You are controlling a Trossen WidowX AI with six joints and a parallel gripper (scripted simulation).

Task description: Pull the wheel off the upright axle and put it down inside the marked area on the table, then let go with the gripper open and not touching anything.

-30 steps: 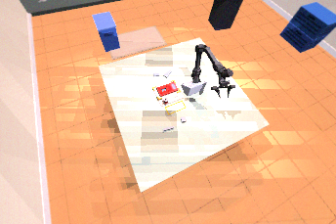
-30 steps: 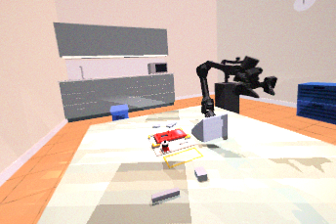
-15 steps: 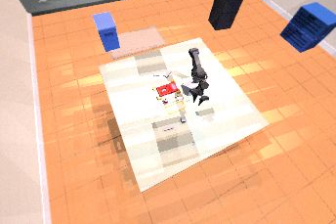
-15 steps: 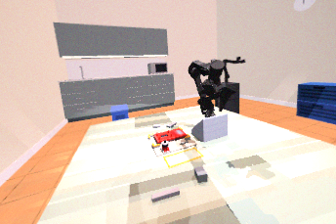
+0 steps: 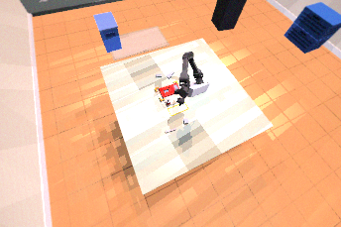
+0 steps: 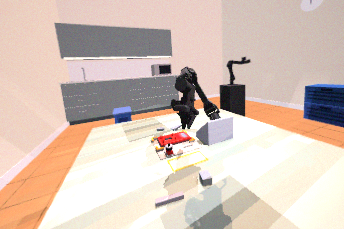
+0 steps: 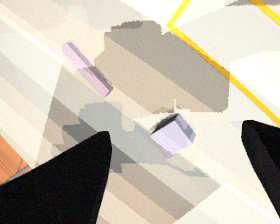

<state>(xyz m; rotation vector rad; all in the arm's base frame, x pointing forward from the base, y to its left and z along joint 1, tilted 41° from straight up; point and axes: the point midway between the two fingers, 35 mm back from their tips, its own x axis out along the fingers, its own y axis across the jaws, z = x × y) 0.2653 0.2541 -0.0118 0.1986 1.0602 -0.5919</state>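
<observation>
The wheel is 6 cm ahead of my gripper tip, 12 cm to the right of it and 14 cm below it.
</observation>
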